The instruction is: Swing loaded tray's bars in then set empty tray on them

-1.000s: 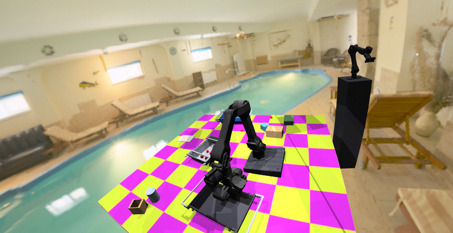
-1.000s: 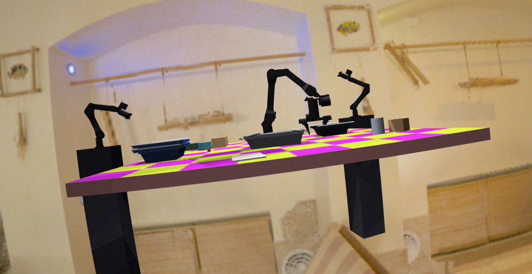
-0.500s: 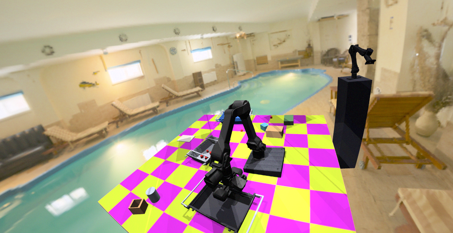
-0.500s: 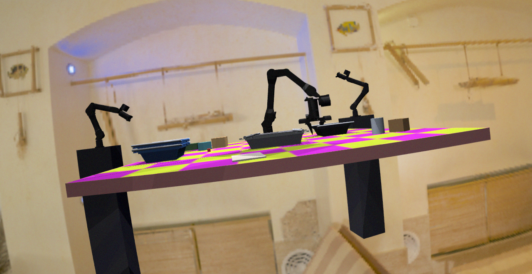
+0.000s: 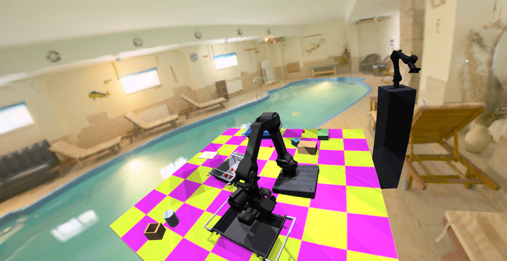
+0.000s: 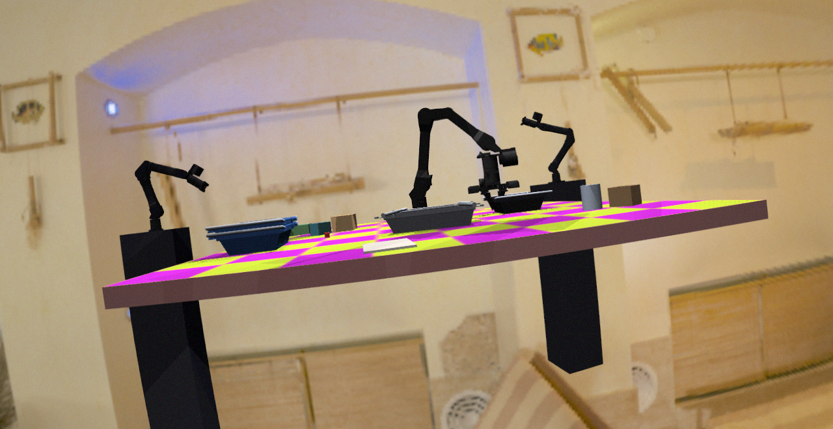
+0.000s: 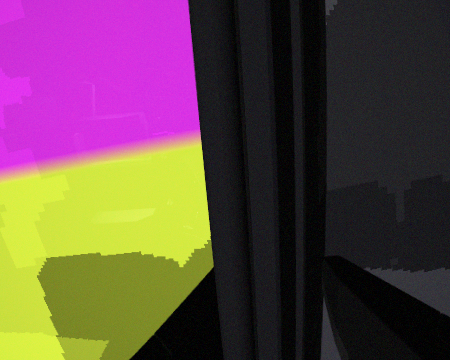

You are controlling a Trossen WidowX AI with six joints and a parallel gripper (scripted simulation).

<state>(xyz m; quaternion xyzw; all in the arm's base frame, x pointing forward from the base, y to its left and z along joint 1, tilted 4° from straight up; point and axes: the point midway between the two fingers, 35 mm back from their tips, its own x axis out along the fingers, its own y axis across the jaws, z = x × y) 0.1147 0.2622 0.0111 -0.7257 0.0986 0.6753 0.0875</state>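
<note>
Now: the dark tray 2 cm ahead of my gripper tip, 7 cm to the left of it and 3 cm above it. The rest, counted from my gripper tip: grey cylinder (42 cm ahead, 11 cm to the left, 2 cm above); box (46 cm ahead, 19 cm to the left); teal cube (13 cm behind, 64 cm to the right, 1 cm above).
</note>
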